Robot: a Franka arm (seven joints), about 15 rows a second.
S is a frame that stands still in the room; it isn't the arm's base.
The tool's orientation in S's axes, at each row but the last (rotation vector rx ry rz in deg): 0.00 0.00 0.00; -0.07 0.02 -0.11; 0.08 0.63 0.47; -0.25 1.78 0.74; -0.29 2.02 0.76; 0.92 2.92 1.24; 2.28 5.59 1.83; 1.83 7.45 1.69; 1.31 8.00 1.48
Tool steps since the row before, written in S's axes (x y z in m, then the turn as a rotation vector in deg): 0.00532 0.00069 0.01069 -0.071 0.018 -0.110; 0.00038 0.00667 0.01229 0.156 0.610 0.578; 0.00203 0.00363 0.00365 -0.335 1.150 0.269; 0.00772 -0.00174 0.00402 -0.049 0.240 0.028; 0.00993 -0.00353 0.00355 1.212 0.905 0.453; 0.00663 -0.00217 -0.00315 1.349 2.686 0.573; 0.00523 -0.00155 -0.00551 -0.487 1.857 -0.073; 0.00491 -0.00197 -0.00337 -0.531 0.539 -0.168; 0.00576 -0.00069 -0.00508 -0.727 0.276 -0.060
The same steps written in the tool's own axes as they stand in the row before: 0.00532 0.00069 0.01069 -0.071 0.018 -0.110; 0.00036 0.00666 0.01230 0.155 0.610 0.579; 0.00202 0.00362 0.00367 -0.328 1.153 0.264; 0.00757 -0.00186 0.00425 -0.047 0.240 0.028; 0.00975 -0.00368 0.00388 1.207 0.887 0.500; 0.00673 -0.00236 -0.00277 1.377 2.666 0.600; 0.00568 -0.00193 -0.00491 -0.415 1.866 -0.191; 0.00524 -0.00222 -0.00264 -0.488 0.547 -0.252; 0.00639 -0.00095 -0.00421 -0.704 0.292 -0.167
